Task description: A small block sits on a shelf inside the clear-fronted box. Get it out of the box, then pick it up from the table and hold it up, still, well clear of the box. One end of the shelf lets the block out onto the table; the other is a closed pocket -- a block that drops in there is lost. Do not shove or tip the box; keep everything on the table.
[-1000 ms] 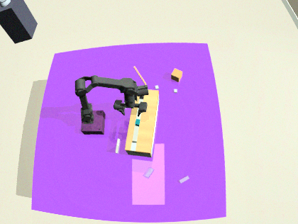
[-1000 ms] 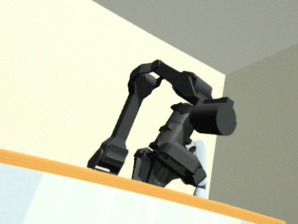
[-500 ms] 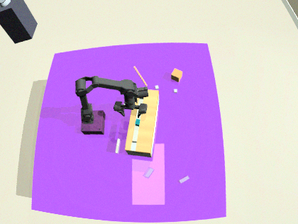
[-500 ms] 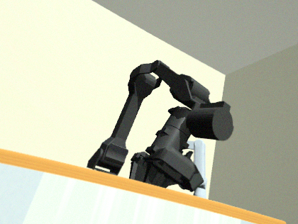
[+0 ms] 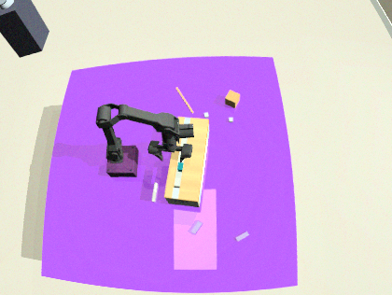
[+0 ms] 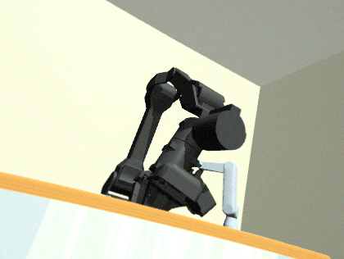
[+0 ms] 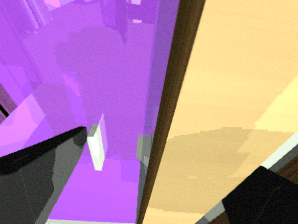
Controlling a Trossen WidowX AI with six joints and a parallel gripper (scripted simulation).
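The teal block lies 40 mm ahead of my gripper tip and 30 mm to the right of it. Also, from my gripper tip: orange cube: 320 mm ahead, 330 mm to the left, 60 mm below; then thin orange stick: 70 mm ahead, 370 mm to the left, 80 mm below; then long orange box: 40 mm ahead, 10 mm to the left, 30 mm below.
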